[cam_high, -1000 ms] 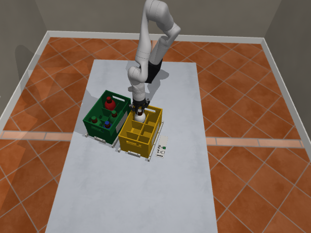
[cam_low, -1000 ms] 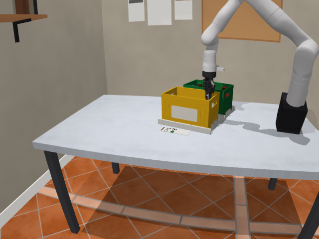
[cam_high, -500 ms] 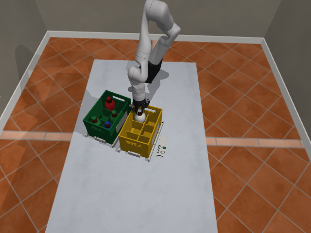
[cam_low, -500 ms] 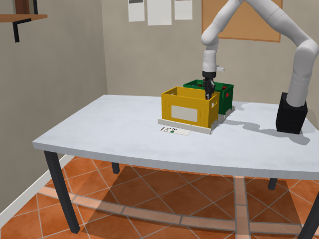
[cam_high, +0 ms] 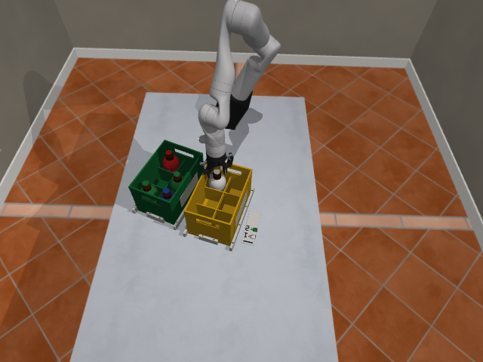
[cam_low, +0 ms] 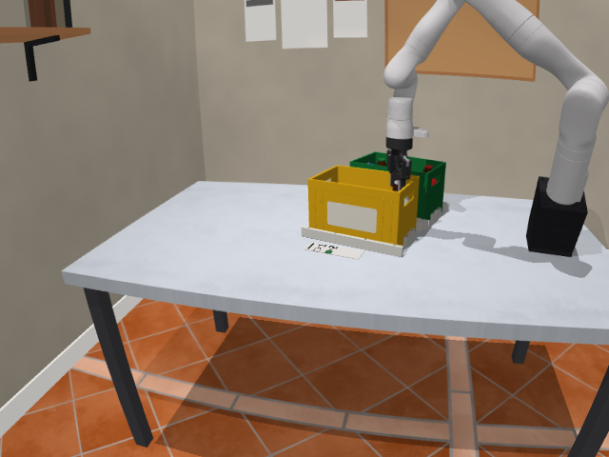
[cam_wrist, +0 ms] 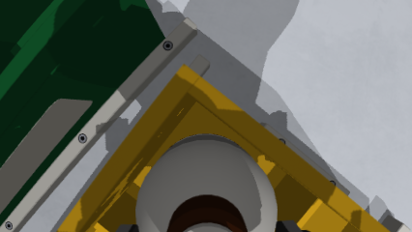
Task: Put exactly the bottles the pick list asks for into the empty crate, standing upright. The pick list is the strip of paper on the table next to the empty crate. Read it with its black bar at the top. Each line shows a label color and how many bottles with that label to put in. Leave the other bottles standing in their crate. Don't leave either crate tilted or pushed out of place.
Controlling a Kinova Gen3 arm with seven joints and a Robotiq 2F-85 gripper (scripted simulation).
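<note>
Right now the white-label bottle is 70 mm below my hand. The rest, counted from my hand: green crate: 200 mm to the right, 70 mm below, 20 mm ahead; then blue-label bottle: 180 mm to the right, 120 mm ahead, 70 mm below; then yellow crate: 90 mm ahead, 70 mm below, 20 mm to the left.
</note>
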